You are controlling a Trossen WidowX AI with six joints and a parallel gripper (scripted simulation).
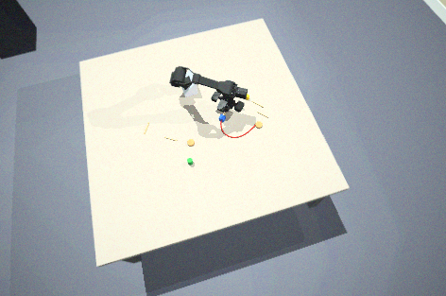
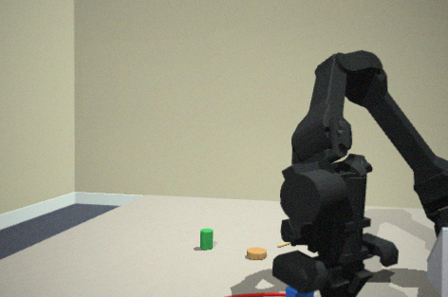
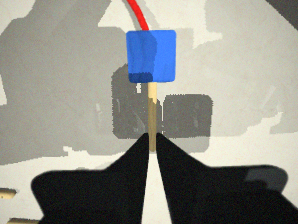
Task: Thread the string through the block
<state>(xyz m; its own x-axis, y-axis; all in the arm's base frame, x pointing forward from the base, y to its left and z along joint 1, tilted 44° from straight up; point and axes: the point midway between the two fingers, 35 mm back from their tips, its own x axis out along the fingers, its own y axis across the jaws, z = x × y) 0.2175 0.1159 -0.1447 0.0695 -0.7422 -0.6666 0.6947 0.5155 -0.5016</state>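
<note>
The green cylinder lies 1 cm ahead of my gripper tip, 8 cm to the left of it and 1 cm above it. The rest, counted from my gripper tip: yellow piece 5 cm behind, 14 cm to the left, 1 cm above; then thin wooden stick 3 cm ahead, 3 cm to the right, 1 cm above; then blue block 5 cm ahead, 4 cm to the right, 1 cm above.
</note>
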